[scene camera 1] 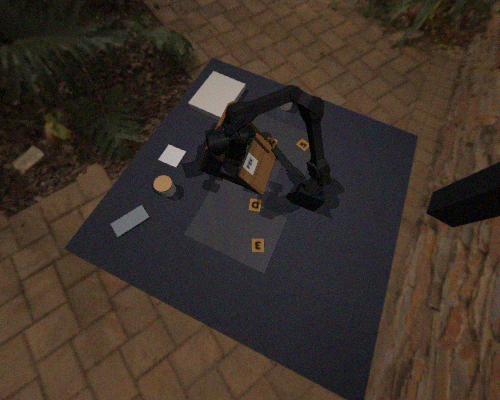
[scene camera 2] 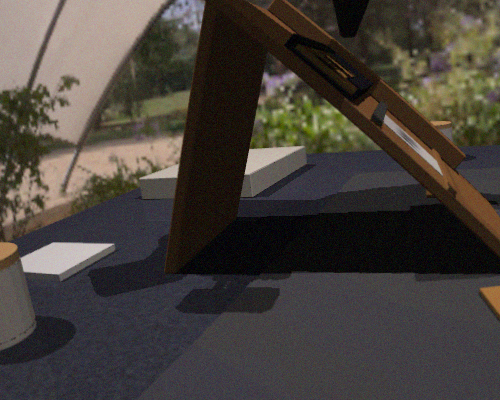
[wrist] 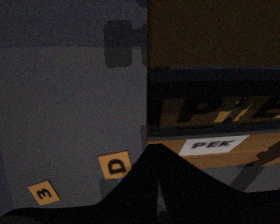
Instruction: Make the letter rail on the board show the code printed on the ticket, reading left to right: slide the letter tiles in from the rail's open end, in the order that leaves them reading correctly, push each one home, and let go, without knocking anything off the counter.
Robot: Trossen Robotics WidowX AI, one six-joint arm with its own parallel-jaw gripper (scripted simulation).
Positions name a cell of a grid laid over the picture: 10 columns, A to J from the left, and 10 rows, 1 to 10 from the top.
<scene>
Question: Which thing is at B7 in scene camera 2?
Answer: A white card.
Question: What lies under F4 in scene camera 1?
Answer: A wooden board.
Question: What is my gripper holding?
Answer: Nothing.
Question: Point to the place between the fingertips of my gripper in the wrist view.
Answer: At F7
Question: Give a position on a wooden board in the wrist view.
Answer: H3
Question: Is my gripper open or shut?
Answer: Shut.
</scene>
